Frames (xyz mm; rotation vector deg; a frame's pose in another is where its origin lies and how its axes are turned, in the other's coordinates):
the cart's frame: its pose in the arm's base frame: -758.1 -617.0 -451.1 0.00 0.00 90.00
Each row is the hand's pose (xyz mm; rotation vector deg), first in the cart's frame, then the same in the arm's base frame.
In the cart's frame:
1: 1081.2 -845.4 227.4 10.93 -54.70 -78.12
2: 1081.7 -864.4 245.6 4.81 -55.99 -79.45
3: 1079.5 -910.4 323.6 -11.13 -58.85 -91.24
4: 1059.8 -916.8 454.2 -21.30 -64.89 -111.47
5: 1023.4 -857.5 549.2 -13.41 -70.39 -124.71
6: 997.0 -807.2 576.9 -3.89 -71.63 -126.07
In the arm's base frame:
1: 87.3 464.2 -223.7 42.58 -28.40 5.40
2: 106.3 464.7 -205.5 39.32 -33.10 3.99
3: 152.3 462.5 -127.5 29.96 -43.93 -8.53
4: 158.7 442.8 3.1 25.93 -51.28 -30.65
5: 99.4 406.4 98.1 32.70 -48.09 -44.61
6: 49.1 380.0 125.8 38.73 -43.18 -45.97

